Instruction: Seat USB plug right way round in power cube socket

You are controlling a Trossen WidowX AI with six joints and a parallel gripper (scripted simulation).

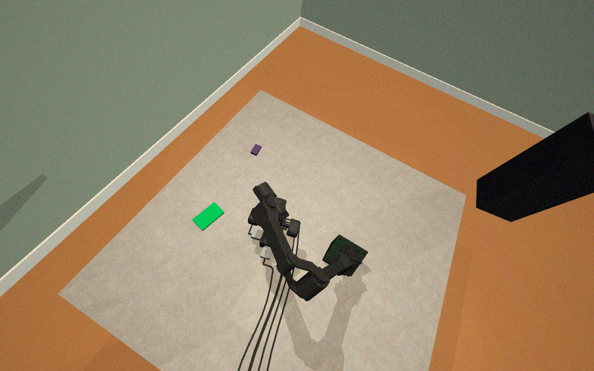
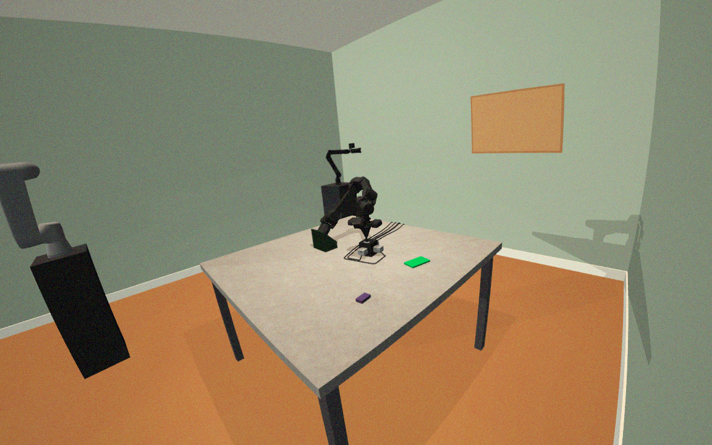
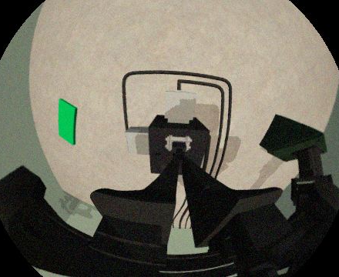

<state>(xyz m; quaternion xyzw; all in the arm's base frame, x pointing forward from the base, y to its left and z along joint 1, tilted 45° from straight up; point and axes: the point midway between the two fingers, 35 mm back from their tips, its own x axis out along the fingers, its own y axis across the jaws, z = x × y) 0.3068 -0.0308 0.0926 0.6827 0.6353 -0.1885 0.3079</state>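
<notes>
My gripper tip is 20 mm above the thin USB plug. Round my gripper tip: small purple block 380 mm to the right, 270 mm ahead, 100 mm below; then green flat card 290 mm ahead, 100 mm below, 30 mm to the left.
</notes>
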